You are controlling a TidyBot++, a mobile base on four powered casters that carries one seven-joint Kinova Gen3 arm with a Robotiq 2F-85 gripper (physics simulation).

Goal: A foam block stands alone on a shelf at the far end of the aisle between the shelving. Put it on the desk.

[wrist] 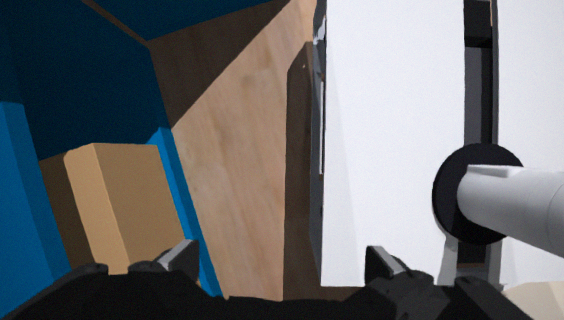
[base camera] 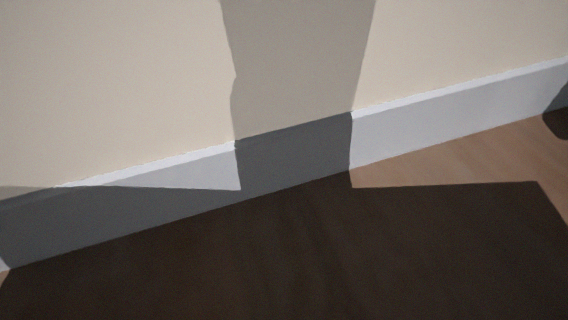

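Seen in the pictures: gripper, fingertip midpoint: [wrist: 281, 261]; arm's base, link origin: [wrist: 484, 194].
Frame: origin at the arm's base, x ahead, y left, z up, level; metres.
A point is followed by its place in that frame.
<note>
My gripper [wrist: 281, 261] @[x -0.006, y -0.307, z 0.298 m] is open and empty, its two fingers wide apart at the bottom of the wrist view. A tan, box-shaped block [wrist: 142, 200] @[x 0.049, y -0.611, z -0.163 m] shows at the lower left of the wrist view, inside the blue shelving [wrist: 177, 185] @[x 0.036, y -0.594, z -0.325 m], close behind its edge strip. The left finger overlaps the block's lower right corner in the view; the gap in depth is unclear. I cannot tell whether this block is the foam block. The desk does not show in either view.
The robot's white base [wrist: 395, 125] @[x -0.104, y -0.142, z -0.014 m], with the arm's grey lower link [wrist: 515, 205] @[x -0.006, y -0.045, z 0.125 m], fills the right of the wrist view. Wooden floor [wrist: 235, 165] @[x -0.016, y -0.453, z -0.397 m] lies between it and the shelving. In the base camera view a beige wall [base camera: 115, 90] @[x 0.355, y 0.139, z -0.219 m] with a white skirting board [base camera: 425, 125] @[x 0.442, y -0.182, z -0.352 m] stands close ahead.
</note>
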